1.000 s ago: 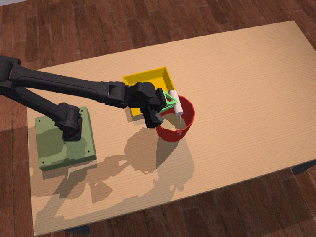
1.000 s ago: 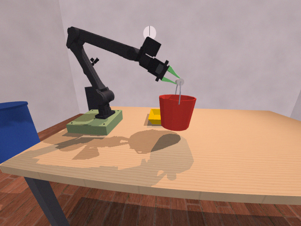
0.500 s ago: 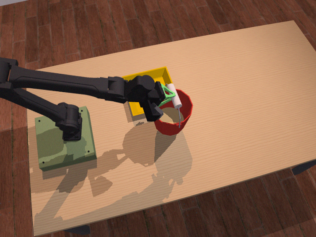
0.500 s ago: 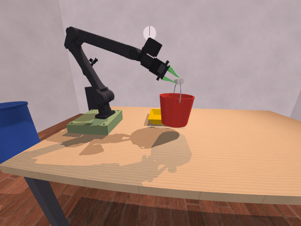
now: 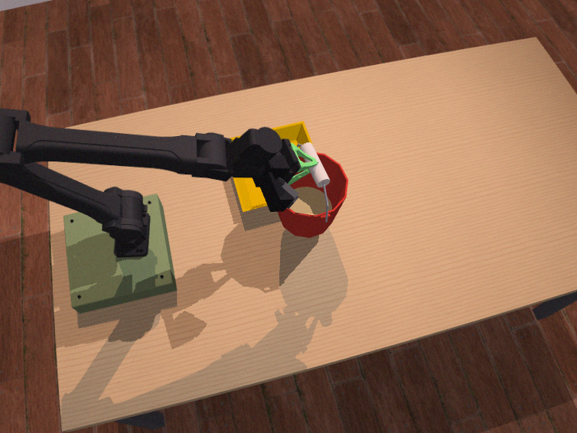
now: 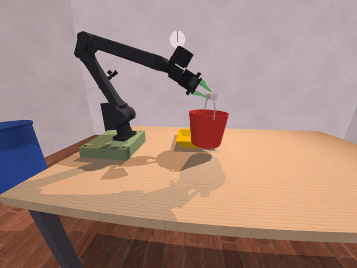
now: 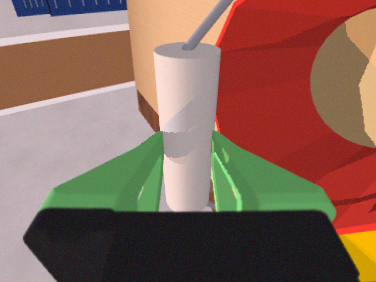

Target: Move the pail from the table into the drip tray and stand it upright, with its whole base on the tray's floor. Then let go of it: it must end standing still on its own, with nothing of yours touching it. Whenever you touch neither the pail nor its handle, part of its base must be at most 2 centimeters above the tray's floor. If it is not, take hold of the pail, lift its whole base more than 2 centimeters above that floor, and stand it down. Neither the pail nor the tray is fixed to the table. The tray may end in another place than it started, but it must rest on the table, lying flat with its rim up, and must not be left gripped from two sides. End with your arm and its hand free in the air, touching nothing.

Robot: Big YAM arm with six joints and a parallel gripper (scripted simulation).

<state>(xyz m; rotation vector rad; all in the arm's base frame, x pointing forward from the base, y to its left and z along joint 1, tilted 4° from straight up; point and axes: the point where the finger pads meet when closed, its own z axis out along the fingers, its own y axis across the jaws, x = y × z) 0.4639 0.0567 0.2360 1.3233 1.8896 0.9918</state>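
Now: the red pail 10 cm below my hand and 1 cm to the left of it. From my hand the other things lie so: yellow drip tray 29 cm below, 18 cm to the left, 8 cm behind.
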